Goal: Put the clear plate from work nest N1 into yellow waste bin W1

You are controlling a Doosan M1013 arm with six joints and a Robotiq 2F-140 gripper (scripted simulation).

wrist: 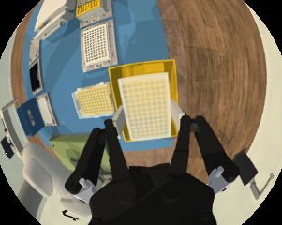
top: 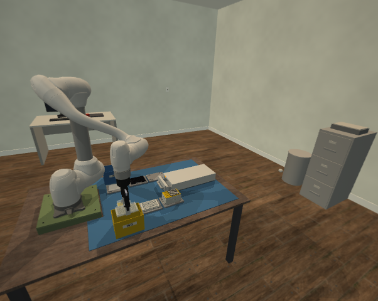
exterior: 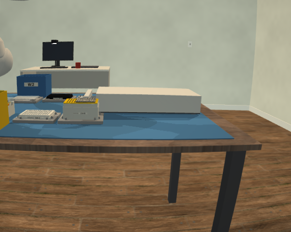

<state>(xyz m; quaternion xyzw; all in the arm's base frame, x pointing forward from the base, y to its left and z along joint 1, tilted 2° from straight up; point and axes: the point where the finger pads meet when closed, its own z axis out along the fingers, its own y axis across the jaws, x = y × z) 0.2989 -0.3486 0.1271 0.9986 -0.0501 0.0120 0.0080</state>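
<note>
The yellow bin W1 is 13 cm below my hand. Also, from my hand: clear plate 2 cm below; then yellow-topped tip box 36 cm ahead, 11 cm below, 9 cm to the left; then white well plate 19 cm ahead, 15 cm below, 11 cm to the left.
</note>
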